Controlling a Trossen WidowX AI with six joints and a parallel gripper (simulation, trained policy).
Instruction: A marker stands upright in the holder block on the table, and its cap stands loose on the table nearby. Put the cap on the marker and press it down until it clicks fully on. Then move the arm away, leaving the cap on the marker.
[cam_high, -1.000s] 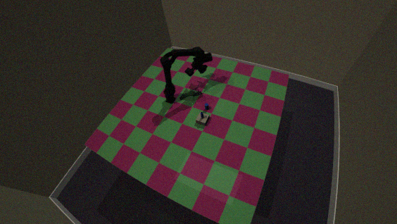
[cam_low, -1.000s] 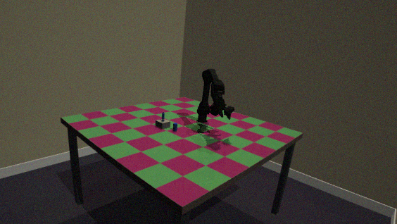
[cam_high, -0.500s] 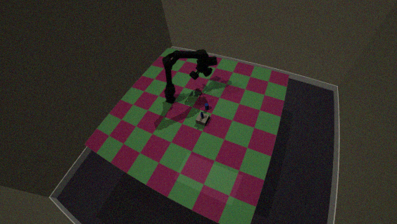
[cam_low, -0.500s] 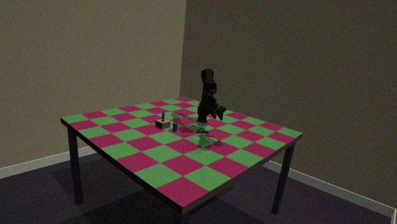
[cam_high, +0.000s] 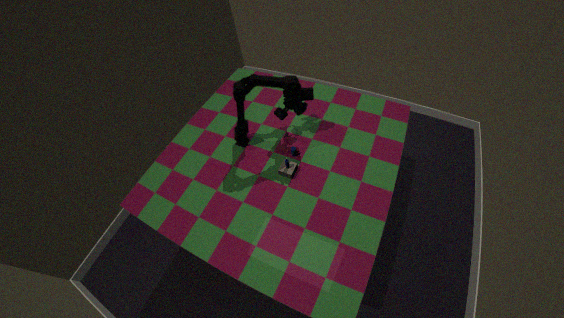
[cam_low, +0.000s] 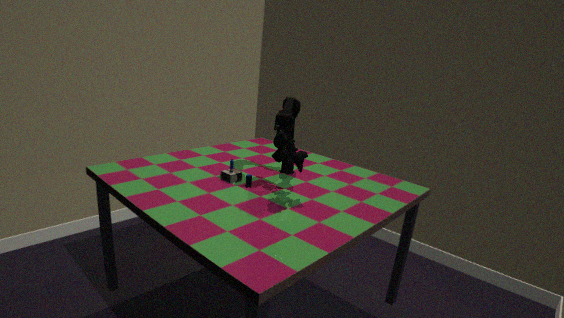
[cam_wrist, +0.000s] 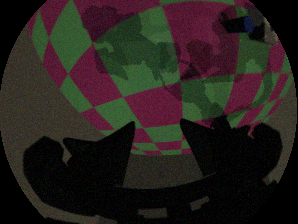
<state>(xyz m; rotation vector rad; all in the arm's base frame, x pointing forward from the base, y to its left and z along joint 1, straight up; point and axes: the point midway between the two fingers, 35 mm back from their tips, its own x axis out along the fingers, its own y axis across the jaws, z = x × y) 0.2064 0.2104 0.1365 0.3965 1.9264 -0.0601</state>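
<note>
My gripper tip is now 190 mm to the left of the blue cap, 120 mm short of it and 80 mm above it. Also, from my gripper tip: tan holder block 300 mm to the right, 130 mm ahead, 90 mm below.
</note>
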